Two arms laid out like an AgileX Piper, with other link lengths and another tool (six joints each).
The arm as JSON. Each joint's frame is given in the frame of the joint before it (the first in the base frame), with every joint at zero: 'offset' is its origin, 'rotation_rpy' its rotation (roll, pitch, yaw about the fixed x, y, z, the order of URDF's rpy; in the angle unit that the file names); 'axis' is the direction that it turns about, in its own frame. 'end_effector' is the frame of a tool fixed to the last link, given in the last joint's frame.
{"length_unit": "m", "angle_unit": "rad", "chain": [
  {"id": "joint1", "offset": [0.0, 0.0, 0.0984], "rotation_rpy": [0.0, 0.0, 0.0], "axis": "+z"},
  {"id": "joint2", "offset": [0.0, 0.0, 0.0], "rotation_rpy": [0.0, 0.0, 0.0], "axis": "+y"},
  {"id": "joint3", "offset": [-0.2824, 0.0, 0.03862], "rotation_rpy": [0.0, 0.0, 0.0], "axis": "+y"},
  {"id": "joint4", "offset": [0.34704, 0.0, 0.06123], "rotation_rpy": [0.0, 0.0, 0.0], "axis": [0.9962, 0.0, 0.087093]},
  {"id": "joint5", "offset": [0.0, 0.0, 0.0], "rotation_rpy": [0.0, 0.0, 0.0], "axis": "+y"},
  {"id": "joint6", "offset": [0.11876, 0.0, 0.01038], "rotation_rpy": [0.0, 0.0, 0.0], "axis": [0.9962, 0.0, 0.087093]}
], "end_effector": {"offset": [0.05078, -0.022, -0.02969], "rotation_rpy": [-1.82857, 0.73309, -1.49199]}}
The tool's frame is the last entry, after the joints.
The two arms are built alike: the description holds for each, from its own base.
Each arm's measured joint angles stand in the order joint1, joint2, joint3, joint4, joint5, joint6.
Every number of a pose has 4 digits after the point. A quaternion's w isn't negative.
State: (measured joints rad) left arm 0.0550 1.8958 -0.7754 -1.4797 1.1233 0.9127; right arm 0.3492 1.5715 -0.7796 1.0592 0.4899 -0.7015
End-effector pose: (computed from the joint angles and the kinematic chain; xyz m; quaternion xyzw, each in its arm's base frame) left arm 0.3364 -0.1471 0.0207 0.4051 -0.7952 0.3690 0.2597; right arm 0.3410 0.1866 0.0259 -0.5046 0.7701 0.3218 0.2207
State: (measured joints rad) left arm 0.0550 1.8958 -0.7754 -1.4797 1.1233 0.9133; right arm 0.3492 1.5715 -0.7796 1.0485 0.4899 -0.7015
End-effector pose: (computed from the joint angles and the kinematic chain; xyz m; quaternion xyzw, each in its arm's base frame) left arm 0.3364 -0.1471 0.0207 0.4049 -0.7953 0.3690 0.2595; right arm 0.3409 0.1857 0.0254 -0.5086 0.7693 0.3189 0.2187
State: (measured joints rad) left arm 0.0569 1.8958 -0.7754 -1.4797 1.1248 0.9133; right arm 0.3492 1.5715 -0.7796 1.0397 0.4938 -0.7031
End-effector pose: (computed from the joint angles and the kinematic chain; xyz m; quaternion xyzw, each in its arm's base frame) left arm 0.3365 -0.1465 0.0209 0.4052 -0.7948 0.3696 0.2596; right arm 0.3403 0.1852 0.0250 -0.5129 0.7677 0.3177 0.2161
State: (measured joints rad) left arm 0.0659 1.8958 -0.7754 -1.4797 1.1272 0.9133; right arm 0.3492 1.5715 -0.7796 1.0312 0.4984 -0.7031
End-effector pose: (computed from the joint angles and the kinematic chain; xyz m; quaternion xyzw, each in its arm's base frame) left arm 0.3376 -0.1436 0.0212 0.4081 -0.7929 0.3714 0.2586; right arm 0.3395 0.1848 0.0246 -0.5165 0.7663 0.3171 0.2132
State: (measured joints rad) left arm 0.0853 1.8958 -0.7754 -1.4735 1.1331 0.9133; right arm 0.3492 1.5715 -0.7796 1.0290 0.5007 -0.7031
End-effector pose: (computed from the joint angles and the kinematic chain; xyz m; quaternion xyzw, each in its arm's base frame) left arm 0.3390 -0.1372 0.0215 0.4123 -0.7902 0.3735 0.2571; right arm 0.3391 0.1848 0.0245 -0.5176 0.7658 0.3174 0.2122
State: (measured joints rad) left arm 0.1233 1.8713 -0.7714 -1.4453 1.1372 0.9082; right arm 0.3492 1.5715 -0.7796 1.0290 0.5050 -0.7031
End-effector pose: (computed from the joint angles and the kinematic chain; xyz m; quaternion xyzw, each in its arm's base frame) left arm 0.3401 -0.1239 0.0270 0.4166 -0.7914 0.3735 0.2463; right arm 0.3385 0.1851 0.0246 -0.5180 0.7651 0.3190 0.2110
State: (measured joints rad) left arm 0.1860 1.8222 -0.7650 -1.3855 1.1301 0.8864; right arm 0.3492 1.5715 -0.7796 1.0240 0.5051 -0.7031
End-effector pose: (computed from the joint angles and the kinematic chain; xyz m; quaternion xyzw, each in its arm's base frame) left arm 0.3411 -0.1012 0.0357 0.4282 -0.7953 0.3648 0.2259; right arm 0.3384 0.1847 0.0243 -0.5199 0.7647 0.3176 0.2100
